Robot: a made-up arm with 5 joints.
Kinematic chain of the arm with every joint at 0, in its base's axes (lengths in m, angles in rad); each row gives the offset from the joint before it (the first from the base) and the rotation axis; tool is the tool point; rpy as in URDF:
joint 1: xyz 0 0 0.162 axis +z
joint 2: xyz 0 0 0 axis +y
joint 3: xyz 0.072 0 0.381 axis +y
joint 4: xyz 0.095 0 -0.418 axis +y
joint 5: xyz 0.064 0 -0.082 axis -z
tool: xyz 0 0 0 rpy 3.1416 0 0
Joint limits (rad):
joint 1: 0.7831..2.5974
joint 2: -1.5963..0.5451
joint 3: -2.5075..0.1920
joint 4: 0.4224..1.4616
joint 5: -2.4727..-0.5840
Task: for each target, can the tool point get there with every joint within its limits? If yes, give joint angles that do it. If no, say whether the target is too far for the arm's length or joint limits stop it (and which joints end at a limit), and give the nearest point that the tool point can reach.
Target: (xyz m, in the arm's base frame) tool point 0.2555 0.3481 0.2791
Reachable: yes | joints 0.9376 -0.1690 -0.7663 1.2838 -1.9638
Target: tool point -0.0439 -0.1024 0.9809
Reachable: yes | joints 1.1657 -0.8408 -1.9148 0.8358 -0.9372
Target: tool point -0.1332 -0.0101 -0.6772
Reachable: no: joint limits stop it (at a limit: joint 1, joint 2) | nearest point -0.1614 0.0977 -0.0776 | short by 0.610 m
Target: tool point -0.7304 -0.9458 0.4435
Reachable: no: too far | nearest point -0.5360 -0.6941 0.4227 | short by 0.319 m
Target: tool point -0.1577 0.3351 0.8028
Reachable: yes | joints 2.0105 -0.3899 -1.5937 1.0144 -1.2434
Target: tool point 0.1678 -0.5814 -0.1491
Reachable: no: joint limits stop it (at a limit: joint 2, joint 3) | nearest point 0.0138 -0.0478 0.0431 | short by 0.588 m
